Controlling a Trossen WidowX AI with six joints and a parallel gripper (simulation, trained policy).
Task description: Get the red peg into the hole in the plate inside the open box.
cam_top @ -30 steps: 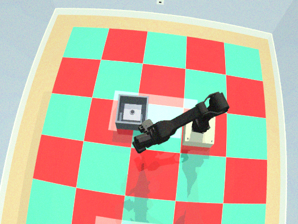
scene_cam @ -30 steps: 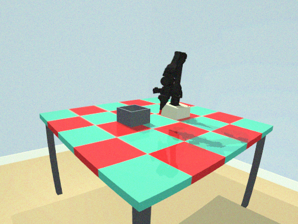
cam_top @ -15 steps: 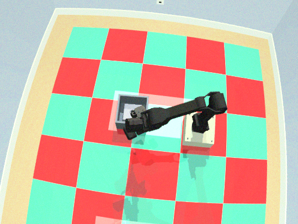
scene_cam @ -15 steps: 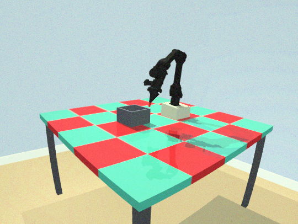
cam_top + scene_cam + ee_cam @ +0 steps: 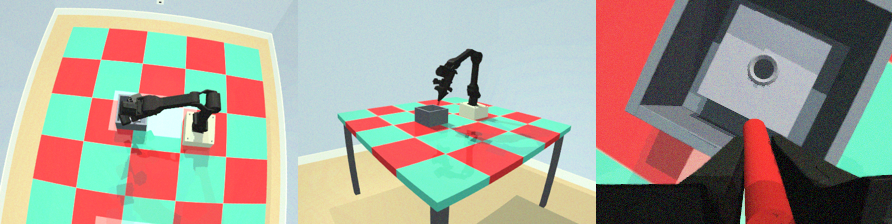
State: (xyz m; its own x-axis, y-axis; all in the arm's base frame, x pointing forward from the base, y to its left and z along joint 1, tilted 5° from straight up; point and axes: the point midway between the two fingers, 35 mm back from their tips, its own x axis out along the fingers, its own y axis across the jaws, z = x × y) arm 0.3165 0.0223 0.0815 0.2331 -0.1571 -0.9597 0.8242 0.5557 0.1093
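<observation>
My gripper tip is now 3 cm short of the plate, 4 cm to the left of it and 10 cm above it. The rest, counted from my gripper tip: red peg: 1 cm above; grey box: 3 cm ahead, 4 cm to the right, 12 cm below.
</observation>
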